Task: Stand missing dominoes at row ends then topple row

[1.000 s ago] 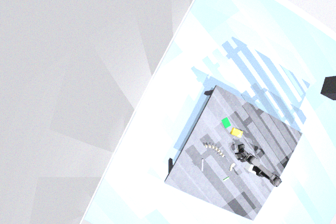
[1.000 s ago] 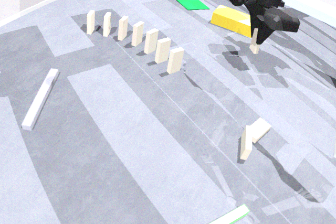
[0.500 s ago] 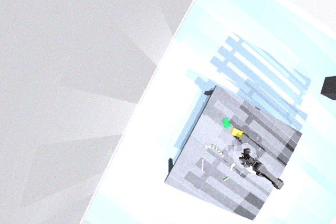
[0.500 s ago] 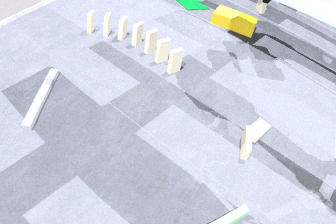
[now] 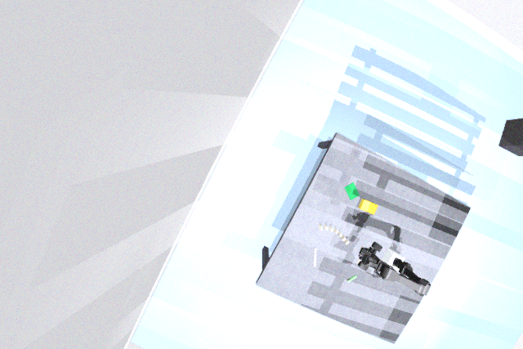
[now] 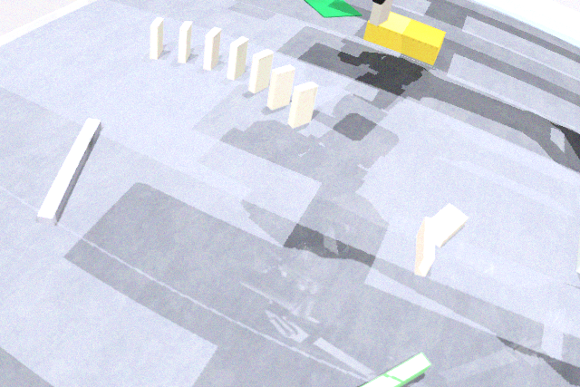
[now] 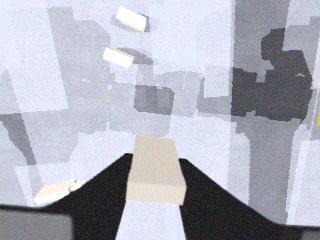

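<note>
Right now the yellow block is 270 mm to the right of my gripper tip and 150 mm below it. The rest, counted from my gripper tip: white flat bar 210 mm ahead, 230 mm to the left, 160 mm below; pale green piece 130 mm behind, 290 mm to the left, 160 mm below; green patch 150 mm ahead, 330 mm to the right, 160 mm below.
</note>
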